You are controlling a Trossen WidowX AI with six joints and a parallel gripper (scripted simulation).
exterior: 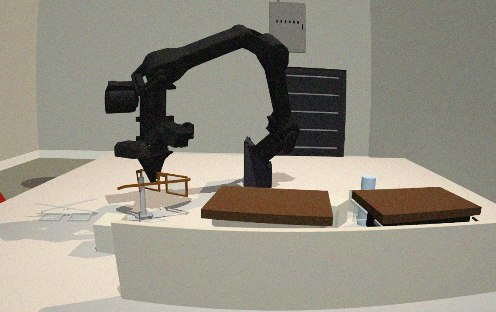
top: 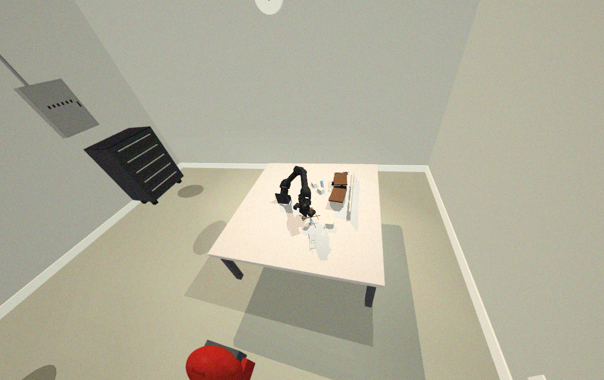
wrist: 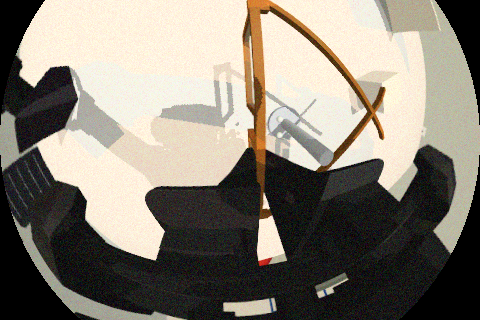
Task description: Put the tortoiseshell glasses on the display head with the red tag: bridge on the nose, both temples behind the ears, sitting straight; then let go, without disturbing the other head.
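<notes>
Right now the round base is 50 mm ahead of my gripper tip, 10 mm to the right of it and 40 mm below it. Round my gripper tip: pale blue cylinder 10 mm behind, 450 mm to the left, 10 mm below; then curved white wall 290 mm ahead, 400 mm to the left, 10 mm below.
</notes>
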